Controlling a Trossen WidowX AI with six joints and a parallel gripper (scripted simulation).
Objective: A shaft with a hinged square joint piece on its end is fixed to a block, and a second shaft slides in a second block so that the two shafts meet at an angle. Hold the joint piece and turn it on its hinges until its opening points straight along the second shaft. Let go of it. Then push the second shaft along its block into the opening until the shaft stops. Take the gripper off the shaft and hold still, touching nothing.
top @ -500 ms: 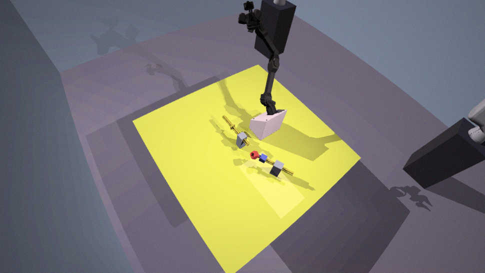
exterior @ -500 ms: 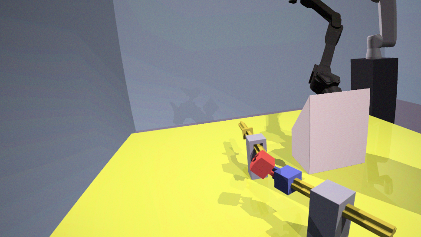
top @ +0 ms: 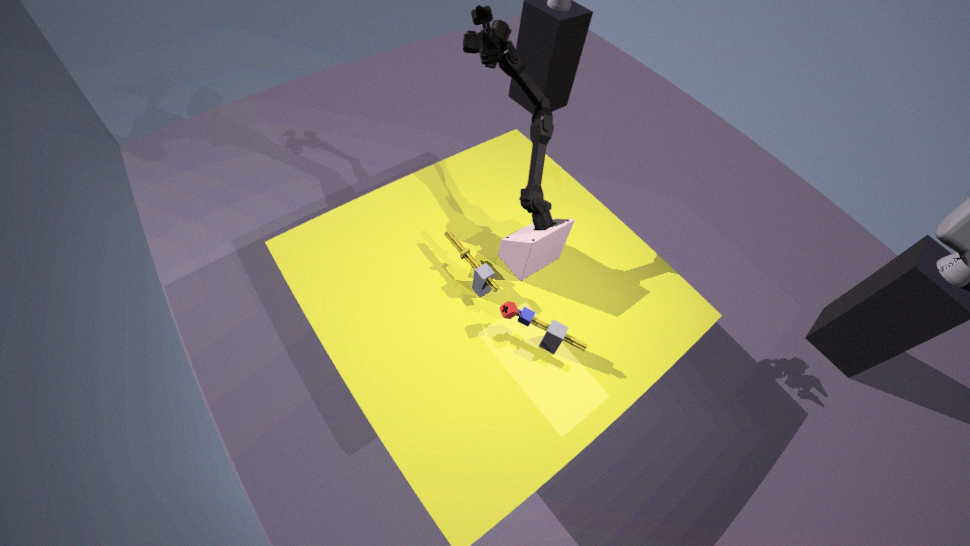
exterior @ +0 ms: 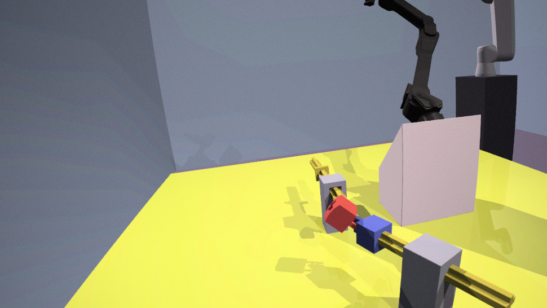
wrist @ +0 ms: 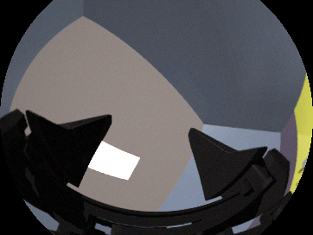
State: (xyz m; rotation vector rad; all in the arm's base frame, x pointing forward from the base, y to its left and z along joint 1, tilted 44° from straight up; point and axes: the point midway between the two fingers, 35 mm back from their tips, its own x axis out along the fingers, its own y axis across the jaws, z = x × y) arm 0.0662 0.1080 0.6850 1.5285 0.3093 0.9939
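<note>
The red joint piece is 25 cm ahead of my gripper tip, 55 cm to the left of it and 66 cm below it.
</note>
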